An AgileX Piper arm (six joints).
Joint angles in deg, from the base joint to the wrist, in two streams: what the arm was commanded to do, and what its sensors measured. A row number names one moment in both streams.
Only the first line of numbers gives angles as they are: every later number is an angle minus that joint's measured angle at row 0.
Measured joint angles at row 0:
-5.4, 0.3, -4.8, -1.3, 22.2, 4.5
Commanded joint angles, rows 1 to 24:
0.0, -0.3, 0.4, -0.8, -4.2, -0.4
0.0, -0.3, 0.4, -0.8, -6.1, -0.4
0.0, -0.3, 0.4, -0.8, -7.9, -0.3
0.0, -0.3, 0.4, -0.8, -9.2, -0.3
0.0, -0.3, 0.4, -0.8, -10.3, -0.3
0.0, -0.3, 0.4, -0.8, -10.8, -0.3
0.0, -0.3, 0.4, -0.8, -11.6, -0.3
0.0, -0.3, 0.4, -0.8, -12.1, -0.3
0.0, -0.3, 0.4, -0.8, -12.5, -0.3
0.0, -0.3, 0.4, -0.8, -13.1, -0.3
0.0, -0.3, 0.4, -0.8, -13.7, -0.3
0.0, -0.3, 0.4, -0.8, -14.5, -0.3
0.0, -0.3, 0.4, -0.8, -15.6, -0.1
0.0, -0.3, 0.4, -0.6, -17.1, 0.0
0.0, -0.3, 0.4, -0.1, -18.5, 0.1
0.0, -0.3, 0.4, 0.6, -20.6, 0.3
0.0, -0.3, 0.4, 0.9, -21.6, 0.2
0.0, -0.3, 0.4, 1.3, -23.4, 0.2
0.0, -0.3, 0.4, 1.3, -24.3, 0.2
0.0, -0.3, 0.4, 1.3, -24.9, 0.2
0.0, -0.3, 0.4, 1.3, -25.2, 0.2
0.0, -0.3, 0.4, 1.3, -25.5, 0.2
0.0, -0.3, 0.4, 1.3, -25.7, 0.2
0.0, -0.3, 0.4, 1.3, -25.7, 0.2
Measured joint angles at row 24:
0.0, 0.0, 0.0, 1.3, -23.6, 0.0
